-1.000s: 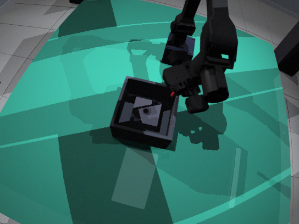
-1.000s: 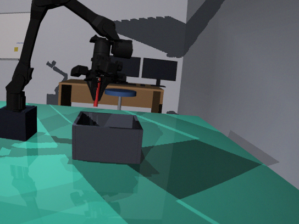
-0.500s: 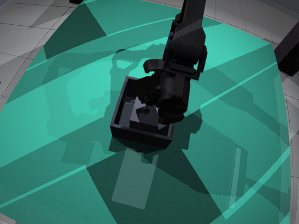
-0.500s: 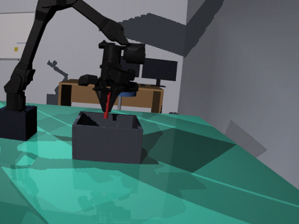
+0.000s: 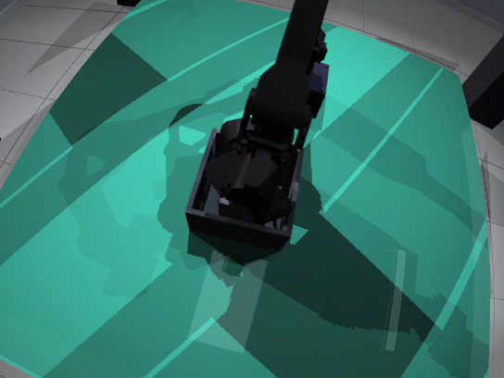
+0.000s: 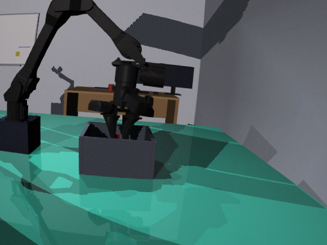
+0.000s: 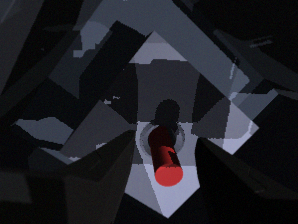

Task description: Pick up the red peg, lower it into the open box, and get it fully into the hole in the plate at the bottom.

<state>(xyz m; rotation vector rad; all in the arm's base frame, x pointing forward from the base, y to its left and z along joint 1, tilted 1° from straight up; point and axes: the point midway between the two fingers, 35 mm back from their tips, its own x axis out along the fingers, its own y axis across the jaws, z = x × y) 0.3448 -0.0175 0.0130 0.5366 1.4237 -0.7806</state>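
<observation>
Right now the red peg is 20 mm below my gripper tip and 10 mm behind it. Also, from my gripper tip: dark grey box (40 mm below); then grey plate (30 mm below).
</observation>
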